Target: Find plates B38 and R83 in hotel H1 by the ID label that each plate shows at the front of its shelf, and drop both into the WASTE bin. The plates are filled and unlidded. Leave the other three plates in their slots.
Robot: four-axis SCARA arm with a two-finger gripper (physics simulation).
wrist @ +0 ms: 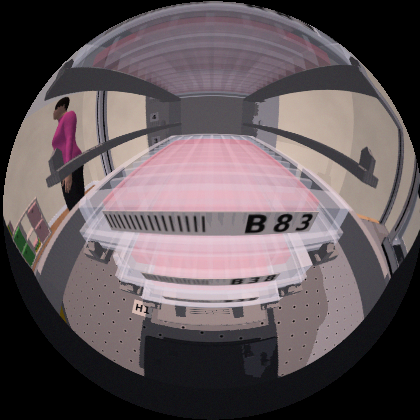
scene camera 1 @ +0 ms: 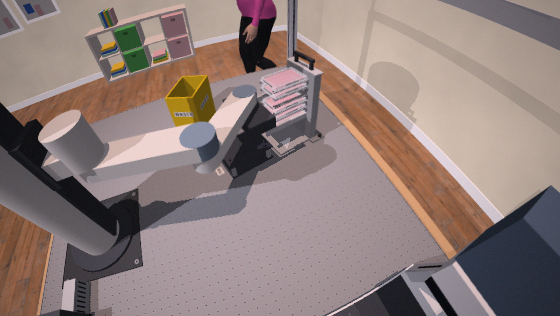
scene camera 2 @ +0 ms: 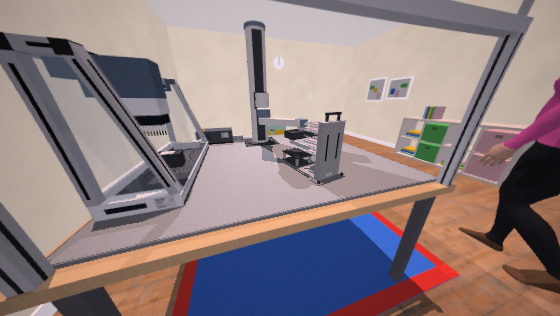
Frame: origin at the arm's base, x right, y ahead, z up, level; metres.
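Seen in the pictures: gripper, between the fingertips: (wrist: 212,170); arm's base, origin of its link: (scene camera 1: 104,236) (scene camera 2: 260,142).
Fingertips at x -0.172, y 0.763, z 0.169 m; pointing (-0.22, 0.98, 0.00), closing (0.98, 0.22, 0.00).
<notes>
Offsets run from my fingertips to a thing's top centre. "pt": to the spot under its first point.
In the wrist view, plate B83 @(dx +0.004, dy -0.021, dz +0.026 m) (wrist: 212,222) fills the middle, filled pink and unlidded. Plate B38 (wrist: 210,257) sits directly below it, and a lower plate's label is mostly hidden. The underside of a pink plate @(dx +0.004, dy -0.021, dz +0.082 m) (wrist: 212,55) shows above; its label is out of view. My gripper (wrist: 212,170) is open and empty, its fingers wide on both sides of plate B83. Plate R83's label does not show. Hotel H1 (scene camera 1: 313,100) (scene camera 2: 330,152) (wrist: 211,115) holds two plates high up and three lower. The yellow WASTE bin @(dx -0.220, dy -0.328, dz +0.044 m) (scene camera 1: 181,106) (wrist: 63,314) stands left of the hotel in scene camera 1.
A dark stand (scene camera 2: 297,156) (wrist: 210,357) is low in front of the hotel. A large framed machine @(pt dx +0.702, dy +0.015, dz +0.271 m) (scene camera 2: 127,80) stands at the table's other side. A person (scene camera 1: 257,30) (scene camera 2: 535,165) (wrist: 68,145) and a shelf unit (scene camera 1: 108,75) are beyond the table.
</notes>
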